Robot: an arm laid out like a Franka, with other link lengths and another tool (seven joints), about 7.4 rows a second.
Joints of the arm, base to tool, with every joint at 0 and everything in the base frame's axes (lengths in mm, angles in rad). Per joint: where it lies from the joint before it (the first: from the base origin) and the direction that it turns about. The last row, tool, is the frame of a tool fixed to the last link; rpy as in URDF.
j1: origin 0 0 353 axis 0 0 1
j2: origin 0 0 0 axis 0 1 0
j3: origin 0 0 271.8 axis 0 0 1
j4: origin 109.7 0 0 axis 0 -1 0
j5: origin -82.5 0 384 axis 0 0 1
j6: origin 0 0 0 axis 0 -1 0
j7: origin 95.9 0 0 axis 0 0 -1
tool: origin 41 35 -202.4 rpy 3.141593 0.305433 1.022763
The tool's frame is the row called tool.
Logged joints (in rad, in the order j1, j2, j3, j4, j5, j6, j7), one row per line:
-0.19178 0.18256 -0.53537 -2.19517 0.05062 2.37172 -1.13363
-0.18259 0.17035 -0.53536 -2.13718 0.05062 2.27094 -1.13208
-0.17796 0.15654 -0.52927 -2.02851 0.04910 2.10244 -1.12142
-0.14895 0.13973 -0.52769 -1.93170 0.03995 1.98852 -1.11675
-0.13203 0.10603 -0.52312 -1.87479 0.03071 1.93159 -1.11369
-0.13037 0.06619 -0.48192 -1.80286 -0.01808 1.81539 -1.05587
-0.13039 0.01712 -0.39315 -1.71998 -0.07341 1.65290 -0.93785
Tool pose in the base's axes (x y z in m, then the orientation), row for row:
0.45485 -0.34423 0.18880 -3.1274 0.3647 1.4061
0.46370 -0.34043 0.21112 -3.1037 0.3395 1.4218
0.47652 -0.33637 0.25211 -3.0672 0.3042 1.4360
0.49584 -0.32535 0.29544 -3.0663 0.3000 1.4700
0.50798 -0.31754 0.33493 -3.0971 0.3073 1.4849
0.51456 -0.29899 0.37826 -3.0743 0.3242 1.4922
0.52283 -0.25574 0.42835 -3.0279 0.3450 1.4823
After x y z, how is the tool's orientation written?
As angles about the fixed x, y, z axes (roll, pitch, yaw), in radians.
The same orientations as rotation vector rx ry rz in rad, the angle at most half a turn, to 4 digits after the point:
2.2048 1.8637 -0.4194
2.2187 1.8980 -0.4153
2.2469 1.9403 -0.4154
2.2134 1.9781 -0.4078
2.1749 1.9819 -0.3800
2.1709 1.9846 -0.4204
2.1972 1.9712 -0.4928

